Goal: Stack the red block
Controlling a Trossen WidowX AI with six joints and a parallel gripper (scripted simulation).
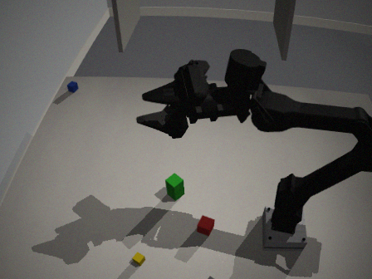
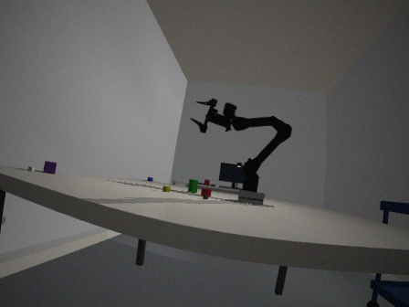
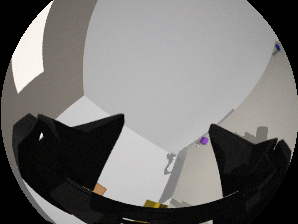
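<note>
The red block lies 12 cm behind my gripper tip, 3 cm to the right of it and 41 cm below it. The rest, counted from my gripper tip: yellow block 1 cm ahead, 11 cm to the left, 41 cm below; purple block 36 cm ahead, 47 cm to the left, 40 cm below; blue block 55 cm ahead, 48 cm to the right, 41 cm below.
</note>
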